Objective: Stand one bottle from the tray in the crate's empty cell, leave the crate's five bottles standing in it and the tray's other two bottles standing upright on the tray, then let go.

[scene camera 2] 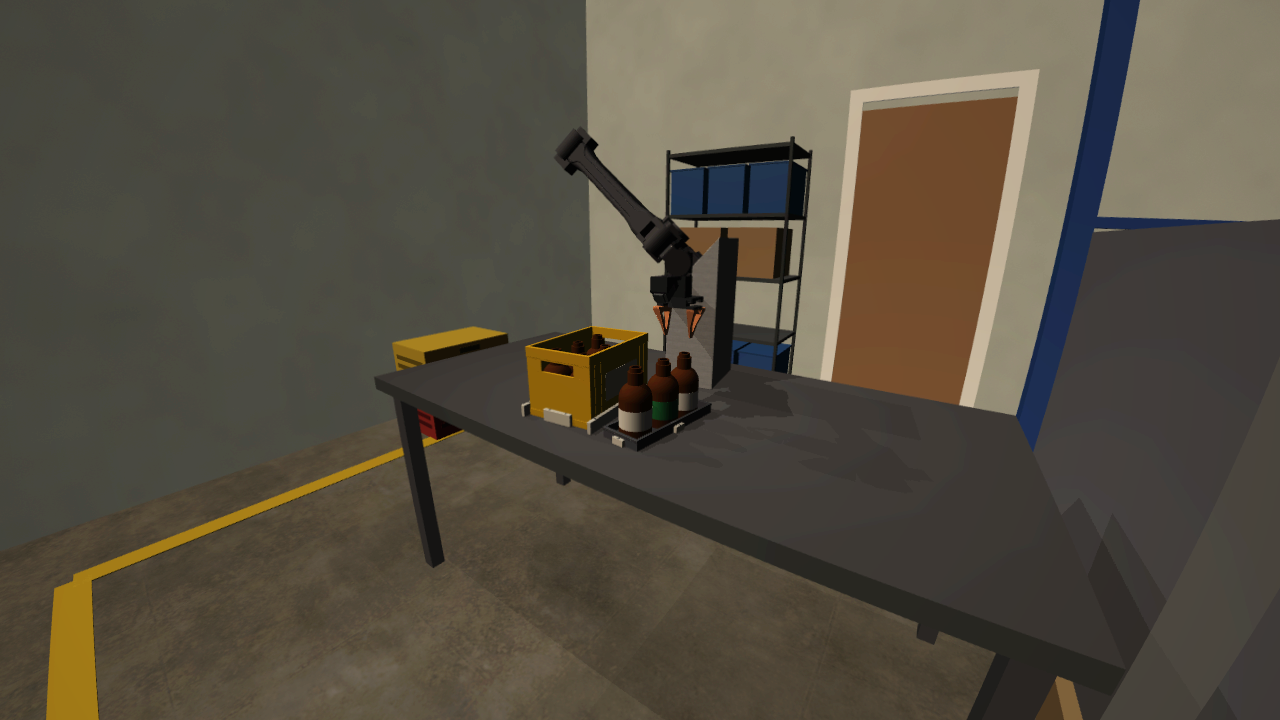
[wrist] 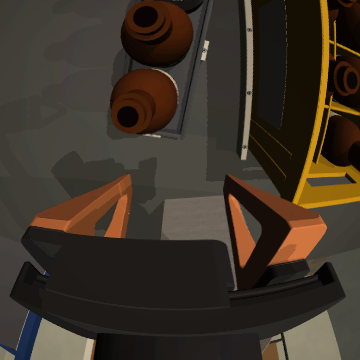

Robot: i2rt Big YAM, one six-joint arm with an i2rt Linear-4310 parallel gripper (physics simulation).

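Pixels of known places: gripper, fingertip midpoint: [scene camera 2: 678, 336] [wrist: 177, 181]; arm's base, origin of the base link: [scene camera 2: 698, 272].
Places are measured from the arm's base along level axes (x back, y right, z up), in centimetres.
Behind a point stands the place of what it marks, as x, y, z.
Note:
My gripper [scene camera 2: 677, 334] @(-28.7, -9.5, -13.4) [wrist: 177, 181] @(-28.7, -9.5, -13.4) is open and empty, above and behind the tray's far end. Three brown bottles stand upright on the dark tray [scene camera 2: 662, 433] @(-46.1, -16.3, -30.9) [wrist: 186, 100] @(-31.5, -8.6, -30.2): a near white-labelled one [scene camera 2: 635, 398] @(-51.2, -12.7, -21.9), a green-labelled one [scene camera 2: 663, 386] @(-42.7, -14.2, -21.4) [wrist: 162, 40] @(-38.5, -11.4, -19.2) in the middle, and a far white-labelled one [scene camera 2: 685, 377] @(-35.0, -15.4, -21.2) [wrist: 155, 92] @(-33.7, -11.9, -20.0), nearest my fingers in the wrist view. The yellow crate [scene camera 2: 560, 391] @(-53.1, 7.4, -24.2) [wrist: 324, 75] @(-37.8, 0.8, -14.6) stands beside the tray. Bottle tops show inside it, including one [wrist: 346, 79] @(-38.6, 4.8, -15.9) and another [wrist: 340, 140] @(-31.6, 11.9, -20.5) near its corner. The empty cell cannot be made out.
A tall grey post [scene camera 2: 725, 313] @(-1.4, -10.1, -11.4) stands behind the tray on the dark table [scene camera 2: 832, 510] @(-52.3, -53.1, -32.1). Pale rail pieces [scene camera 2: 556, 417] @(-54.3, 7.9, -30.4) [wrist: 249, 90] @(-34.2, 0.3, -29.1) edge the crate's foot. A shelf rack [scene camera 2: 793, 205], a door [scene camera 2: 921, 250] and a yellow box [scene camera 2: 447, 342] are beyond the table.

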